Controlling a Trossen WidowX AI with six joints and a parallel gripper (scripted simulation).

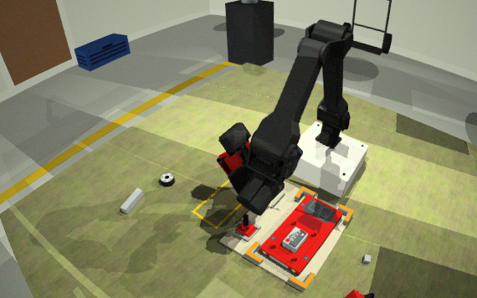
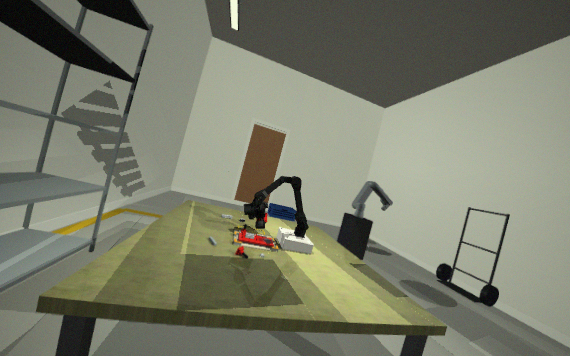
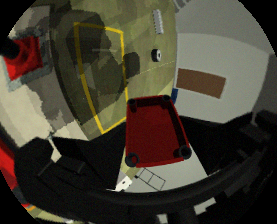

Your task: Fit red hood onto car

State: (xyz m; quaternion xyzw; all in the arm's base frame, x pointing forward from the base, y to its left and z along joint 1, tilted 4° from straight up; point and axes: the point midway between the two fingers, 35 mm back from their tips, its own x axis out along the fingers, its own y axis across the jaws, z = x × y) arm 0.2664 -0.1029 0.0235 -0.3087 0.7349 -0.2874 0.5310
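Right now the red hood is 1 cm behind my gripper tip. The rest, counted from my gripper tip: white-grey engine block 7 cm ahead, 23 cm to the left, 6 cm below; then black post 10 cm ahead, 11 cm to the left, 5 cm below; then black ring 11 cm ahead, 17 cm to the right, 8 cm below.
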